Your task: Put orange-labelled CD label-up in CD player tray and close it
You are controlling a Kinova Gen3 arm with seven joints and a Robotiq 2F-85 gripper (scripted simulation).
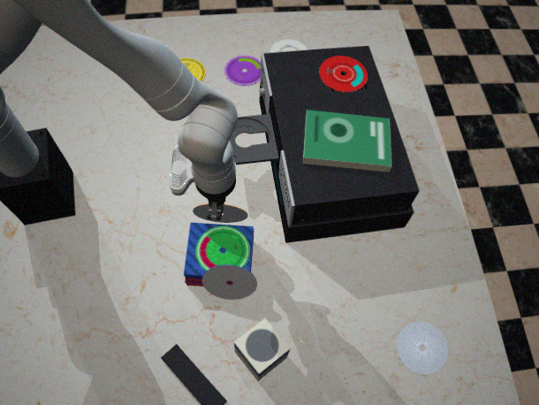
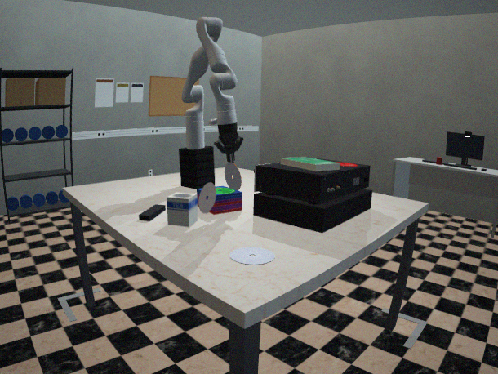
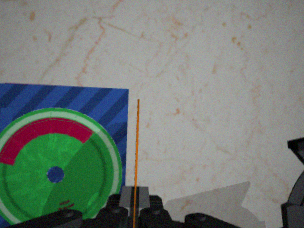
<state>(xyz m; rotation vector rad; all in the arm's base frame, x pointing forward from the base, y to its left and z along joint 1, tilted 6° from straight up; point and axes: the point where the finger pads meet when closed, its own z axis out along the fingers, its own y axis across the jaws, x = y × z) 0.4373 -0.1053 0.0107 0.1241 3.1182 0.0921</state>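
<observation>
My hand is 1 cm to the right of the orange-labelled CD and 8 cm above it. The rest, counted from my hand: black bar 6 cm behind, 32 cm to the right, 19 cm below; box 8 cm ahead, 27 cm to the right, 15 cm below.
</observation>
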